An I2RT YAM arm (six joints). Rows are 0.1 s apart.
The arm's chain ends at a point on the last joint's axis. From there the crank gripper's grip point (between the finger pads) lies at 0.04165 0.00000 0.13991 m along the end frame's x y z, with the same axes.
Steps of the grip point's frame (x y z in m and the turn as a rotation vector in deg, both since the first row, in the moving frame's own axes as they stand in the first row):
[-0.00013, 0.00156, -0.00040, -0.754, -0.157, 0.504]
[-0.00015, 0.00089, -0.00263, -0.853, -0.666, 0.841]
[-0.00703, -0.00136, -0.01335, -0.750, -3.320, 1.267]
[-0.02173, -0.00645, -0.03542, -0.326, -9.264, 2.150]
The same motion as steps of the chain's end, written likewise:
[0.00026, -0.00065, -0.00050, -0.754, -0.157, 0.504]
[0.00150, -0.00180, -0.00308, -0.853, -0.666, 0.841]
[0.00117, -0.00404, -0.01551, -0.750, -3.320, 1.267]
[0.00138, -0.00839, -0.04029, -0.326, -9.264, 2.150]

